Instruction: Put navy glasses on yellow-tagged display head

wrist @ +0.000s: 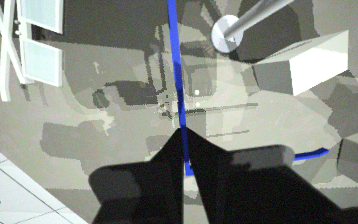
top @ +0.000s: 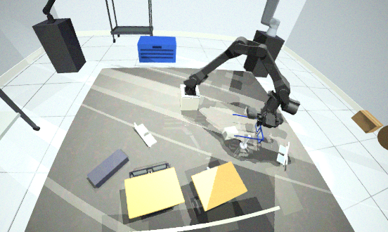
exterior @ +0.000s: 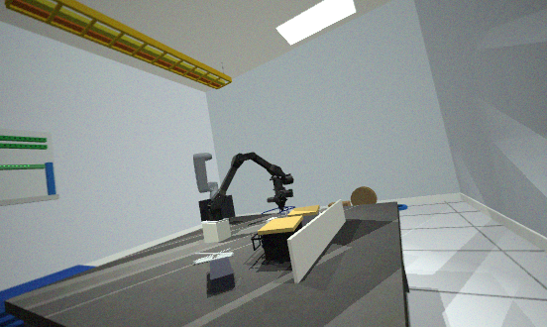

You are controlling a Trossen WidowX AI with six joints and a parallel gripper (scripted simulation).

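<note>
The grey peg is 7 cm ahead of my gripper tip, 10 cm to the right of it and 4 cm below it. The rest, counted from my gripper tip: dark display head 24 cm ahead, 53 cm to the right; long white board 39 cm ahead, 41 cm to the right; white block 1 cm ahead, 16 cm to the right, 3 cm below.
</note>
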